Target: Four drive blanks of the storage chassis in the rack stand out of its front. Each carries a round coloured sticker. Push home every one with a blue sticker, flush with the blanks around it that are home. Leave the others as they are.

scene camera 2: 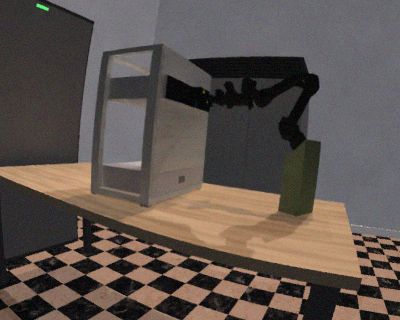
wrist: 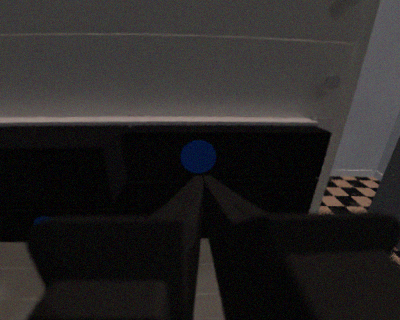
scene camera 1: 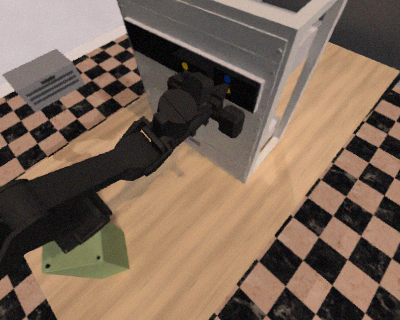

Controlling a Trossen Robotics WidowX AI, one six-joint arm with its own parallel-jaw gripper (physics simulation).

I see my gripper (scene camera 1: 227,85) and a grey rack (scene camera 1: 255,54).
The grey rack is seen too in scene camera 2 (scene camera 2: 174,92) and in the wrist view (wrist: 114,114). My gripper shows as well in the wrist view (wrist: 202,183).
